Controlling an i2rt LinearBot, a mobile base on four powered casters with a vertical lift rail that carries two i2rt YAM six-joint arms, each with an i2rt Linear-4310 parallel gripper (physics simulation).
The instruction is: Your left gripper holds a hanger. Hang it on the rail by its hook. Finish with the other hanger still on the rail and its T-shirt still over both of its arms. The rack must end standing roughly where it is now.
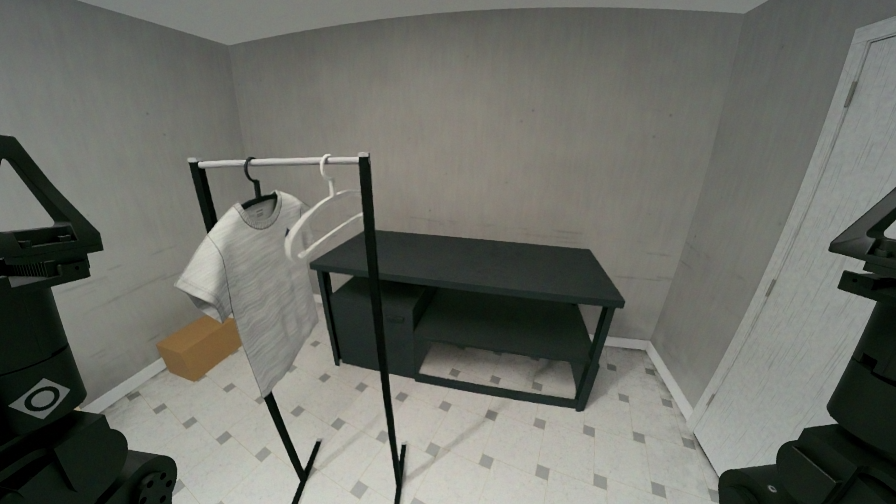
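The white hanger [331, 186] hangs by its hook over the white rail [281, 161], near the rack's right post, tilted and touching no gripper. The black hanger [256, 188] hangs by its hook farther left on the rail. The grey-white T-shirt [263, 275] drapes over the black hanger, whose arms show at the collar; their ends are hidden inside the shirt. The black rack [374, 282] stands upright. My left gripper [68, 236] is open and empty at the left edge, well apart from the rack. My right gripper [872, 250] is open at the right edge. Both grippers are partly cut off.
A dark desk [482, 260] with a cabinet and lower shelf stands behind and right of the rack. A brown box [197, 351] lies on the floor by the left wall. A white door [820, 300] is at the right. The rack's feet stand on the tiled floor.
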